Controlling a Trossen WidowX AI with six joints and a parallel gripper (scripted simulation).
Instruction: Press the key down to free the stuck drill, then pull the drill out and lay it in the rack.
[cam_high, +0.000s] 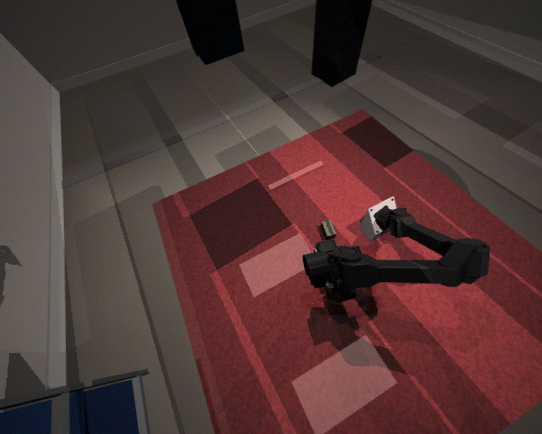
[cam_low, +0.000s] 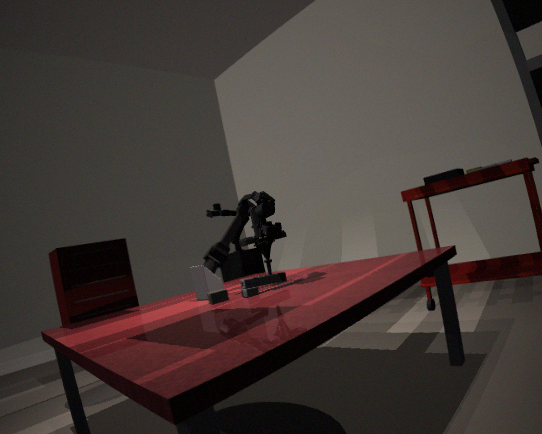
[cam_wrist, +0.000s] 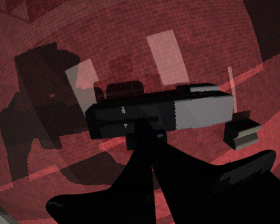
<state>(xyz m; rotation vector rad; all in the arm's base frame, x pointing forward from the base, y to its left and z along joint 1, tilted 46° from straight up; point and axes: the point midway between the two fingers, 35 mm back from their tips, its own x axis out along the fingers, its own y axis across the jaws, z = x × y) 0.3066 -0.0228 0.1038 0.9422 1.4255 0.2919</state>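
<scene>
The drill is 3 cm behind my gripper tip, 5 cm to the right of it and 7 cm below it.
</scene>
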